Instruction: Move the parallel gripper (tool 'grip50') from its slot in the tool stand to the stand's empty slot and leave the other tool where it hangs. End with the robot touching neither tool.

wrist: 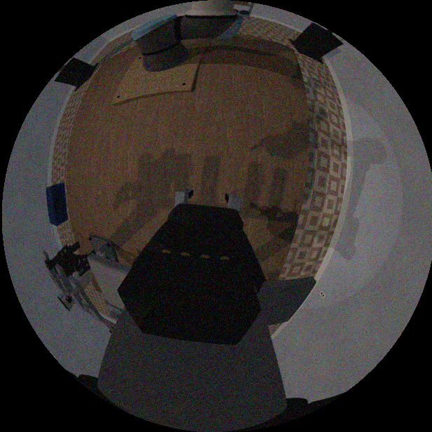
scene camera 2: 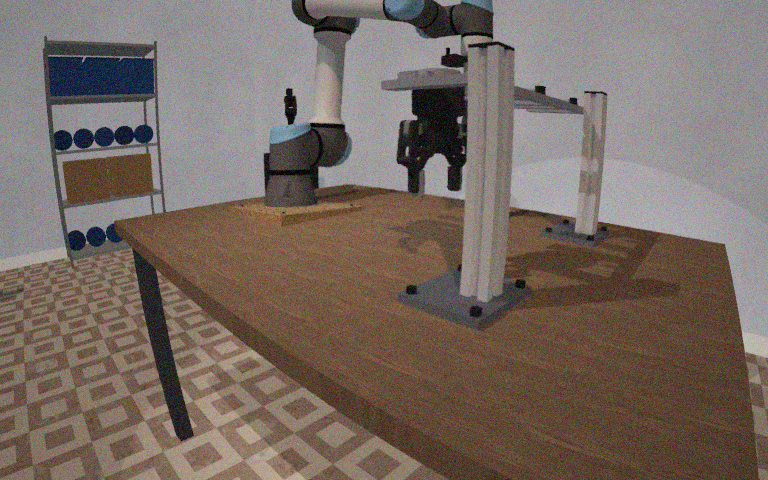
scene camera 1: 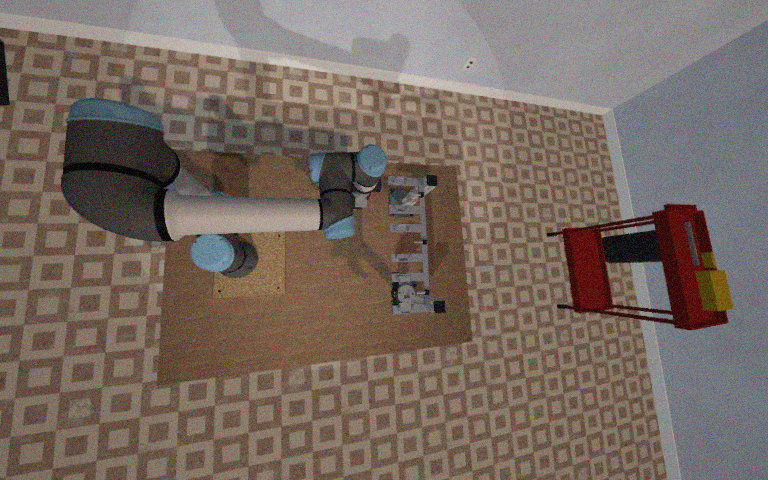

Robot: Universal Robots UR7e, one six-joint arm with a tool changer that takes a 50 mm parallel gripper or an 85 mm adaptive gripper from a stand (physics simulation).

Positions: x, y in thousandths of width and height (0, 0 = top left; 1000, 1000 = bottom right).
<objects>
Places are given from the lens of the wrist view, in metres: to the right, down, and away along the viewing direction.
adaptive gripper (wrist: 161, 605): -0.37, 0.11, 0.18
parallel gripper (wrist: 483, 536): 0.00, 0.01, 0.04
The marked spots on the parallel gripper and the adaptive gripper are 0.41 m apart.
</objects>
